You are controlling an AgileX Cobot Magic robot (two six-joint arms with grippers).
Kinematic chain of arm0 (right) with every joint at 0, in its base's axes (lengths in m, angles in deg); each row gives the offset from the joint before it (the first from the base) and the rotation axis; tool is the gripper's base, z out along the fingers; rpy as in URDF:
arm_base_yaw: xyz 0 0 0.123 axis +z
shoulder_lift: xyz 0 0 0 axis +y
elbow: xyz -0.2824 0 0.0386 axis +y
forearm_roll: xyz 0.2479 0 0.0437 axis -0.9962 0 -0.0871
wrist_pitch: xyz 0 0 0 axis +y
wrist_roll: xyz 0.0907 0 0.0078 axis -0.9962 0 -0.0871
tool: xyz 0 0 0 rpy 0 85 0
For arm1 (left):
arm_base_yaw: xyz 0 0 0.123 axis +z
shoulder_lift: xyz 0 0 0 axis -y
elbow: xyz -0.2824 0 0.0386 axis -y
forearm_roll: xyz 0.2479 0 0.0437 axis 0.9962 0 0.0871
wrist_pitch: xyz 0 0 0 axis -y
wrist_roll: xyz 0.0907 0 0.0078 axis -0.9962 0 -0.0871
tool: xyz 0 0 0 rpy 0 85 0
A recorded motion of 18 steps. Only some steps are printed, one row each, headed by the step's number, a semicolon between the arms.
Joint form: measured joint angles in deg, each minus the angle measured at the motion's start. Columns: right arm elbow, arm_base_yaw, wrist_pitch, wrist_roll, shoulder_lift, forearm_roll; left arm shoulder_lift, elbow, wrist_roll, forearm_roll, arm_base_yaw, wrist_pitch.
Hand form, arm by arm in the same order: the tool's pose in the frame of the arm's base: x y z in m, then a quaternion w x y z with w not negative. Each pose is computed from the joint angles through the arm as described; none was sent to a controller.
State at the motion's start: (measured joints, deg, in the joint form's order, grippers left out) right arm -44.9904 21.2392 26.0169 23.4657 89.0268 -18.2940; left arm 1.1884 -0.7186 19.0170 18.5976 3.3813 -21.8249
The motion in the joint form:
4: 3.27 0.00 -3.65 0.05 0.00 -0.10; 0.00 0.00 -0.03 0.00 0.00 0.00
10: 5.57 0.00 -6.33 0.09 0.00 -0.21; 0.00 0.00 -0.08 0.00 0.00 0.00
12: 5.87 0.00 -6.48 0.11 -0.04 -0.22; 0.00 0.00 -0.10 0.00 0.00 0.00
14: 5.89 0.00 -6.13 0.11 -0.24 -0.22; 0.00 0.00 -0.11 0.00 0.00 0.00
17: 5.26 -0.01 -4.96 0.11 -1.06 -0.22; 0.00 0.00 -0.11 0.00 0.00 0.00
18: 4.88 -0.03 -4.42 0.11 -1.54 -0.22; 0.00 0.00 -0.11 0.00 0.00 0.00
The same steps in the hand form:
4: 0.2514 0.1095 0.1724 0.21818 -0.24565 0.94043 0.08743; 0.0508 0.0139 0.1775 0.60472 -0.07075 0.79128 0.05641
10: 0.2465 0.1063 0.1646 0.22126 -0.24133 0.94131 0.08203; 0.0508 0.0139 0.1775 0.60469 -0.07040 0.79131 0.05668
12: 0.2455 0.1058 0.1636 0.22034 -0.24122 0.94160 0.08157; 0.0508 0.0139 0.1775 0.60468 -0.07027 0.79132 0.05678
14: 0.2447 0.1057 0.1643 0.21893 -0.24171 0.94175 0.08223; 0.0508 0.0139 0.1775 0.60468 -0.07020 0.79133 0.05684
17: 0.2449 0.1063 0.1699 0.22135 -0.24329 0.94050 0.08523; 0.0508 0.0139 0.1775 0.60468 -0.07020 0.79133 0.05684
18: 0.2452 0.1066 0.1734 0.22408 -0.24392 0.93955 0.08676; 0.0508 0.0139 0.1775 0.60468 -0.07020 0.79133 0.05684

